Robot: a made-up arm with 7 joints.
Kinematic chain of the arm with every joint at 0, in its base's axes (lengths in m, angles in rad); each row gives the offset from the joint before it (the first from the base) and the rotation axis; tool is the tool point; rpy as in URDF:
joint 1: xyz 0 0 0.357 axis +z
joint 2: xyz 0 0 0 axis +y
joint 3: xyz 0 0 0.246 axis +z
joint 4: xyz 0.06 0 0 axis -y
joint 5: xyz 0.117 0 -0.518 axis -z
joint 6: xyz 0 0 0 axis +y
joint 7: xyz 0.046 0 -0.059 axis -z
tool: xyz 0 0 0 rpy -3.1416 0 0
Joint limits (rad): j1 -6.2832..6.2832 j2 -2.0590..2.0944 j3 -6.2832..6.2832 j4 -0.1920..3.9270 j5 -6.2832..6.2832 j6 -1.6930..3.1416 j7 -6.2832..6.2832
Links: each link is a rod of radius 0.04 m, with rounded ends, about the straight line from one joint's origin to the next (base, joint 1, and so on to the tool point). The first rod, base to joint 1, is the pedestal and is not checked.
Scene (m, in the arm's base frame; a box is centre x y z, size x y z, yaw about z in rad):
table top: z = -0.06
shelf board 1: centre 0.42 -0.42 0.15 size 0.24 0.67 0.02 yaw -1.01
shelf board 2: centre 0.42 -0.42 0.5 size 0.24 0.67 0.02 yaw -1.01
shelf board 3: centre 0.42 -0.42 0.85 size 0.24 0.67 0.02 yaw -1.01
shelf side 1: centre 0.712 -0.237 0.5 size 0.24 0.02 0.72 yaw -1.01
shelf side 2: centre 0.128 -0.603 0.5 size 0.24 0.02 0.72 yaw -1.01
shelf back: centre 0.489 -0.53 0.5 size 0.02 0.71 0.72 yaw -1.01
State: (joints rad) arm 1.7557 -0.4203 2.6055 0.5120 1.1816 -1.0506 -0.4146
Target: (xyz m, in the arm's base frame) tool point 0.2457 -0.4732 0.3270
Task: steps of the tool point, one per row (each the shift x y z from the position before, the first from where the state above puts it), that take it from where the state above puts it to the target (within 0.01 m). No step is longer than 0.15 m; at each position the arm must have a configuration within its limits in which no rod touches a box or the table.
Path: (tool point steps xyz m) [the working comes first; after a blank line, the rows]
Joints at the target: 2.2352 -0.0759 3.0808 0.8178 1.1217 -1.0926 -0.4146
Straight joint move there: touches shelf board 1, shelf side 2.

1: 0.1093 -0.0450 0.0488
2: 0.1029 -0.0092 0.0595
3: 0.0858 0.0229 0.0607
4: 0.0624 0.0455 0.0537
5: 0.0350 -0.0606 0.0139
6: 0.0385 -0.0617 0.0001
7: 0.0406 -0.0594 -0.0140

